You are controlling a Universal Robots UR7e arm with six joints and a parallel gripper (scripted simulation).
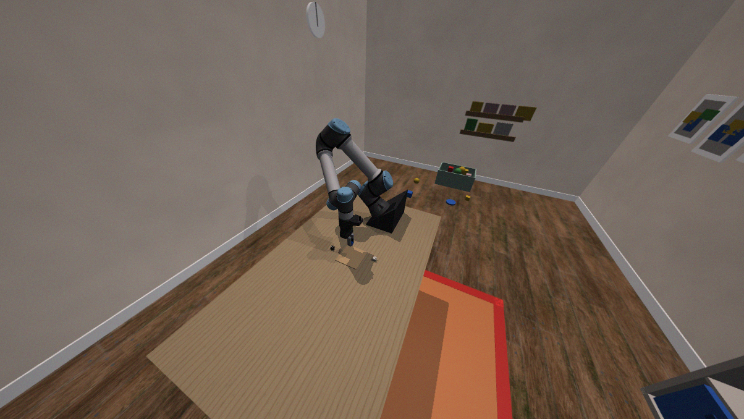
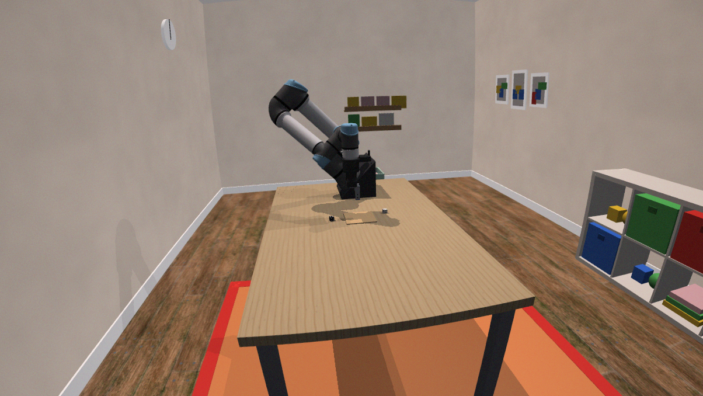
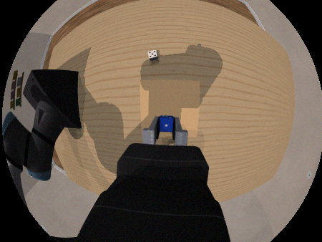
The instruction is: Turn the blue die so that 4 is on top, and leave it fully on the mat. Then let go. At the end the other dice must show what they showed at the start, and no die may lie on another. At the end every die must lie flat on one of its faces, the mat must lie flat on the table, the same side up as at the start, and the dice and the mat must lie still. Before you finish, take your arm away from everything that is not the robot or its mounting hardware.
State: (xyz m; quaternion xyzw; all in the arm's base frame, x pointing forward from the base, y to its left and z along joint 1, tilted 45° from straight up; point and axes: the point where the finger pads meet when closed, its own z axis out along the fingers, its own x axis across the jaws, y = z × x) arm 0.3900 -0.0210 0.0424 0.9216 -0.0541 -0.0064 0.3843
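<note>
Now: the blue die 10 mm below my hand. Also, from my hand: tan mat (110 mm below, 10 mm to the left, 10 mm ahead); white die (140 mm to the left, 100 mm below, 20 mm behind); black die (130 mm to the right, 100 mm below).
</note>
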